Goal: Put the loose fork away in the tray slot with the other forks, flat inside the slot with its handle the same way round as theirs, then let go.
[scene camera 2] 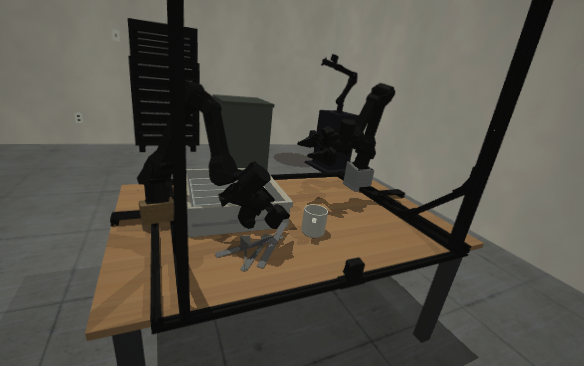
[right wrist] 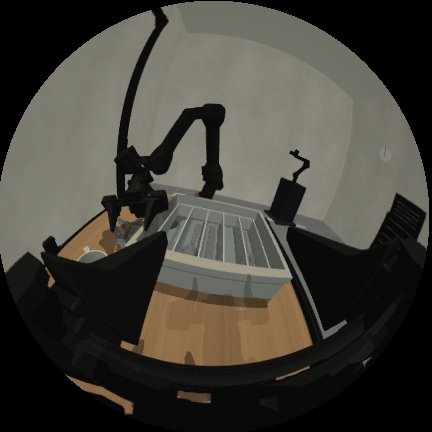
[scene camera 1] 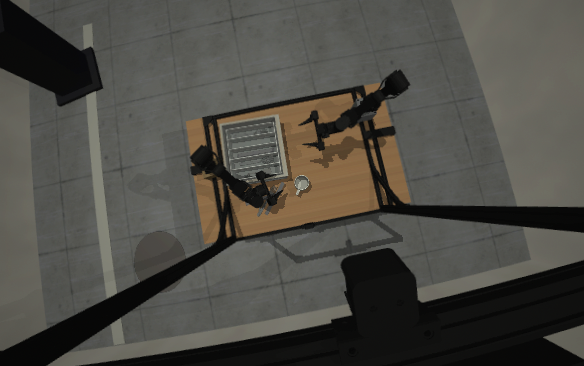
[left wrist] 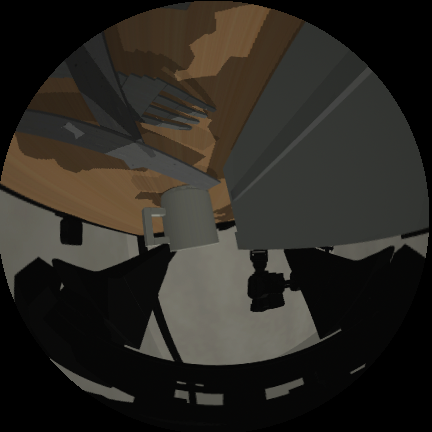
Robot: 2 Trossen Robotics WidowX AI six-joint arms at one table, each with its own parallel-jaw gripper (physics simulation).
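The loose fork (left wrist: 142,92) lies on the table among crossed flat grey cutlery (scene camera 1: 261,210) (scene camera 2: 264,258) beside the tray; its tines show in the left wrist view, and its handle is partly covered or hard to separate from the other pieces. The pale tray (scene camera 1: 283,145) (scene camera 2: 215,222) (left wrist: 325,150) (right wrist: 225,268) has long parallel slots holding cutlery; which slot holds forks is too small to tell. My left gripper (scene camera 1: 279,185) (left wrist: 228,248) (right wrist: 127,230) is open and empty above the pile near the tray's corner. My right gripper (scene camera 1: 302,134) (right wrist: 228,235) is open and empty, raised, facing the tray.
A pale mug (scene camera 1: 301,183) (scene camera 2: 314,222) (left wrist: 190,220) (right wrist: 93,256) stands close to the pile and the tray's corner. Black frame bars run along the table (scene camera 1: 340,190) edges, with uprights and braces at its sides.
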